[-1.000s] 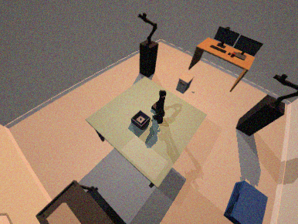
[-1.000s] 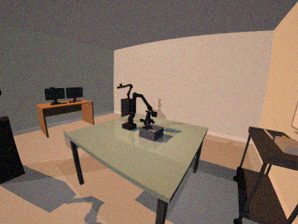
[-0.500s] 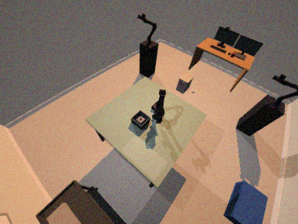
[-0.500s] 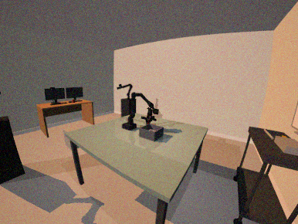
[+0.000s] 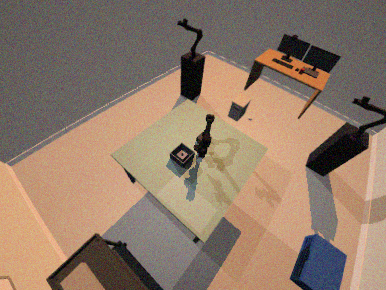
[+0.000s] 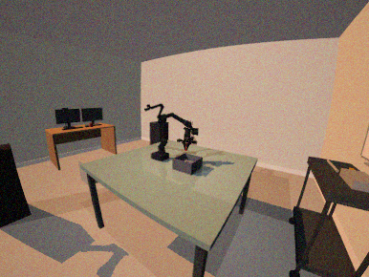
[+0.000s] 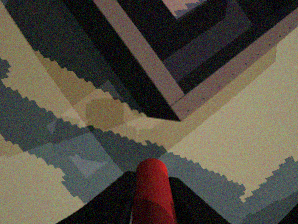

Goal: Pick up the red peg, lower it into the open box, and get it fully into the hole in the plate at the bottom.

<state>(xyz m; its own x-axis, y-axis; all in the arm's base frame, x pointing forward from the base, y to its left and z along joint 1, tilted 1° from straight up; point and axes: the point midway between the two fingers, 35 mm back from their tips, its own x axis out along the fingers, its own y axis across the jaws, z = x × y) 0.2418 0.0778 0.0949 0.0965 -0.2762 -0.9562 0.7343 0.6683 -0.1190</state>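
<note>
My gripper tip is 100 mm short of the plate, 130 mm to the left of it and 70 mm above it. The rest, counted from my gripper tip: dark box (100 mm ahead, 130 mm to the right, 90 mm below); then red peg (10 mm to the left, 30 mm above).
</note>
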